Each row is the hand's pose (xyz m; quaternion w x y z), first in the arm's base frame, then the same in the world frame.
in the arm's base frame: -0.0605 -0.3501 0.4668 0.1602 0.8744 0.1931 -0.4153
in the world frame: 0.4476 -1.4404 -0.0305 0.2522 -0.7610 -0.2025 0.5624
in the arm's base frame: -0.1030 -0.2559 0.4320 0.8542 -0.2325 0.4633 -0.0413
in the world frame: 0.4439 -1.3419 0.0161 0.7149 0.1285 0.6867 0.0292
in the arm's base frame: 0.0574 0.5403 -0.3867 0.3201 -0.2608 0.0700 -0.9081
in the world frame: 0.6480 -0.2345 -0.2328 0.2027 -0.3541 0.4767 -0.7786
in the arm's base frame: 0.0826 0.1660 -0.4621 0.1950 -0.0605 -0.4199 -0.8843
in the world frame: 0.4698 -0.4668 -0.4792 0.1565 -0.2886 -0.0358 -0.9439
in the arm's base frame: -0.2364 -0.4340 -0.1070 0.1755 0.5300 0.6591 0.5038
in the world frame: 0.0614 -1.1035 -0.3539 0.0973 -0.7696 -0.3893 -0.4967
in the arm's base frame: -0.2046 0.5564 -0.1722 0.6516 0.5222 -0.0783 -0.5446
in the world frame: 0.5187 -0.3284 0.0662 0.3493 0.5231 0.1842 -0.7552
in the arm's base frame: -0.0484 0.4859 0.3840 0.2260 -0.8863 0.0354 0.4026
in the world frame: 0.8117 -0.7660 0.3139 0.5419 -0.6145 0.1078 0.5631
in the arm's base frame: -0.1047 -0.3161 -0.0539 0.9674 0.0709 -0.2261 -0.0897
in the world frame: 0.2416 -1.0680 -0.3357 0.8892 0.3109 0.0624 -0.3299
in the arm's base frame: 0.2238 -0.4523 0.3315 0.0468 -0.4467 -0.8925 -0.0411
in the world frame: 0.5838 -1.4653 -0.3312 0.4065 -0.5437 -0.7025 -0.2136
